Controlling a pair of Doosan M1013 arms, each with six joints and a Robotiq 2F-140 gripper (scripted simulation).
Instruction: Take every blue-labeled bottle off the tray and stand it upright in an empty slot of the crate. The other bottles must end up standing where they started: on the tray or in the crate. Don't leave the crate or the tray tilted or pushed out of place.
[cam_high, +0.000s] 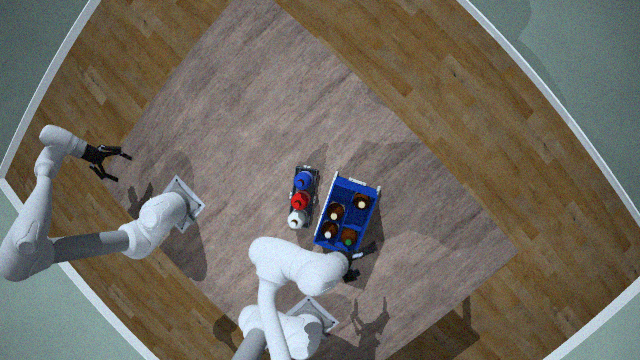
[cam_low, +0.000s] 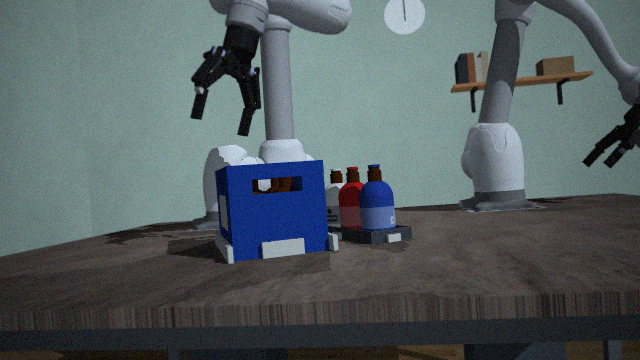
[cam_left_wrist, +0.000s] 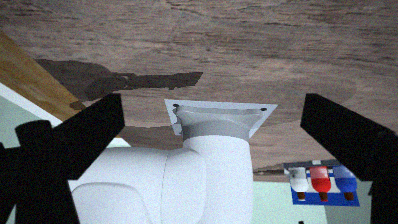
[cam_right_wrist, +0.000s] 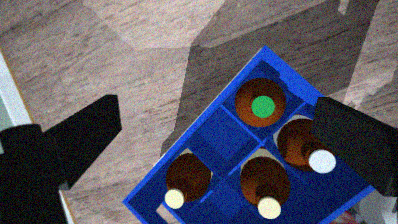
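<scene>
The blue-labeled bottle lies 33 cm to the left of my right hand, 19 cm below it and 1 cm ahead of it. The rest, counted from my right hand: green-capped bottle (19 cm below, 3 cm behind, 2 cm to the left); then white bottle (24 cm to the left, 19 cm below, 14 cm behind); then blue crate (19 cm below, 9 cm to the left, 3 cm ahead).
</scene>
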